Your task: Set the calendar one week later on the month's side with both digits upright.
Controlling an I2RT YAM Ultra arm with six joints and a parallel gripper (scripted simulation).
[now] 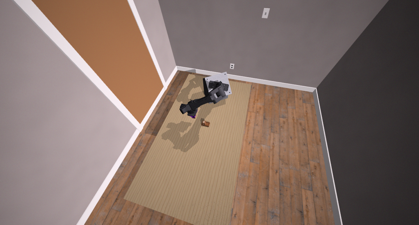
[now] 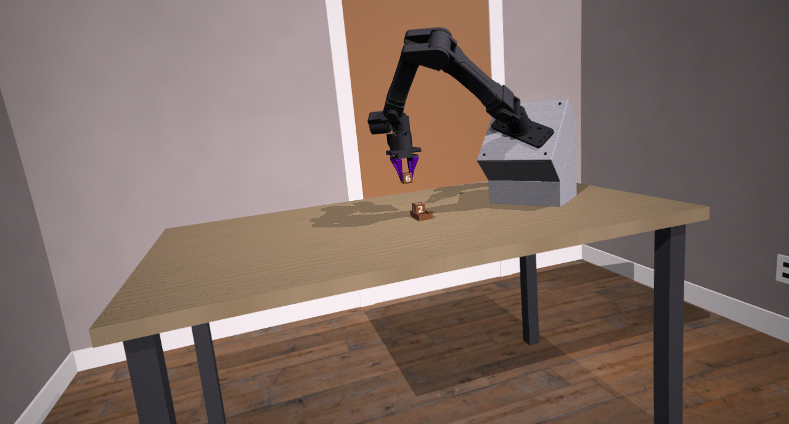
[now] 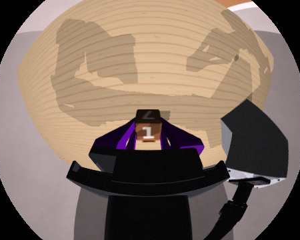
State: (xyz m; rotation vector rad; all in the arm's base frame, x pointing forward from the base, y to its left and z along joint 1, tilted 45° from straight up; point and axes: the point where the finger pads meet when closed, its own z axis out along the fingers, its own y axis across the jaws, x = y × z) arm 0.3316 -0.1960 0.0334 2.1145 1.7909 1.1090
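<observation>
Now: hand 11 cm to the right of the brown tray and 10 cm above it.
</observation>
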